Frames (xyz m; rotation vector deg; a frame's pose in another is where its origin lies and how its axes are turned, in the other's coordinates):
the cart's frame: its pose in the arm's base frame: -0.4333 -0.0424 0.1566 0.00 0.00 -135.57
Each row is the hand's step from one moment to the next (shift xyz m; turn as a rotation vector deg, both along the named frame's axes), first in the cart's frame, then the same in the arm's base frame.
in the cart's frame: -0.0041 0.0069 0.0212 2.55 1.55 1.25
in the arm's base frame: 0.0078 -0.0021 0.0212 -0.74 -2.89 1.25
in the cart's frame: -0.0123 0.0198 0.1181 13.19 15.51 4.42
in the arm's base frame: 0.0226 -0.0055 0.1181 1.44 -20.31 4.42
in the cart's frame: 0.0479 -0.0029 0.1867 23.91 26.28 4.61
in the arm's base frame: -0.0362 -0.0315 0.1867 1.32 -35.50 4.61
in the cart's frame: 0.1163 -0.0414 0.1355 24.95 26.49 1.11
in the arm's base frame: -0.1120 -0.0519 0.1355 0.73 -36.38 1.11
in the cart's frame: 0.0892 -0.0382 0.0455 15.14 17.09 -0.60
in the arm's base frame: -0.0904 -0.0352 0.0455 1.15 -22.80 -0.60
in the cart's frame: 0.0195 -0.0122 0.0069 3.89 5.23 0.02
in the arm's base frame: -0.0225 -0.0049 0.0069 0.88 -6.46 0.02
